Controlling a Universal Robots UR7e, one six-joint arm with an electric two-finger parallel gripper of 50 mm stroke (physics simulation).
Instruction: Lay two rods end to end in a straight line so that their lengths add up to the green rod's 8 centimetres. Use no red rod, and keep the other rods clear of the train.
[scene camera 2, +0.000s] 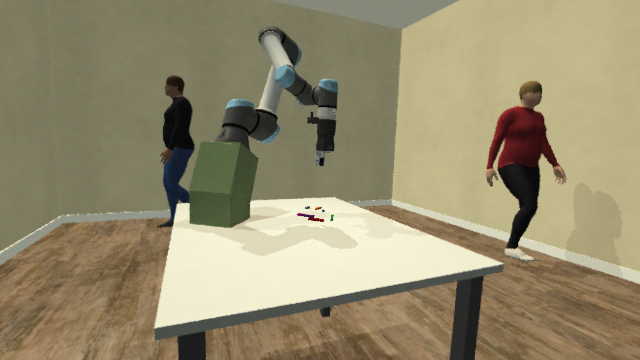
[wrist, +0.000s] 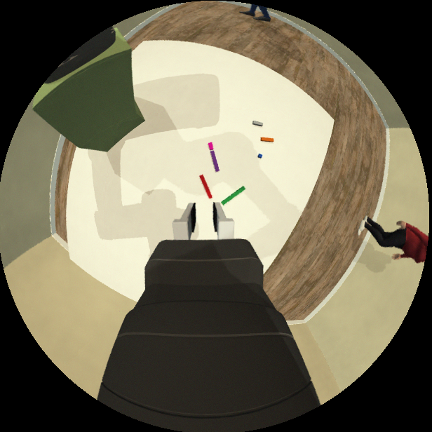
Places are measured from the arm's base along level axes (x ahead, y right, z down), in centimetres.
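Where they show: gripper, between the fingertips: (scene camera 2: 319, 165); arm's base, origin of its link: (scene camera 2: 231, 150).
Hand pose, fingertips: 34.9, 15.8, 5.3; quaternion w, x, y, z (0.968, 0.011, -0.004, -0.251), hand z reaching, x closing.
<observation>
Each offset is from my fingertips to the centre of the thing, as dx, dy, dz. Level surfaces: height alone.
My gripper (scene camera 2: 320, 164) (wrist: 204, 211) is open and empty, high above the table. In the wrist view a short magenta rod (wrist: 210, 146) and a longer purple rod (wrist: 214, 161) lie end to end in nearly one line; whether they touch is too small to tell. A red rod {-0.4, -1.0, +23.3} (scene camera 2: 316, 219) (wrist: 206, 186) lies beside the purple rod's near end, apart from it. A green rod {+7.6, -2.6, +23.3} (scene camera 2: 332, 218) (wrist: 233, 195) lies slanted to the right of the red rod. A grey rod (wrist: 257, 123), an orange rod (wrist: 267, 139) and a tiny blue rod (wrist: 260, 156) lie apart, farther right.
The rods lie on a white table {dz +23.8} (scene camera 2: 300, 280) (wrist: 295, 125). The green pedestal (scene camera 2: 215, 185) (wrist: 95, 105) carries the arm at the table's far left. A person in red (scene camera 2: 529, 140) (wrist: 412, 242) is right of the table; a person in black (scene camera 2: 177, 120) is behind it.
</observation>
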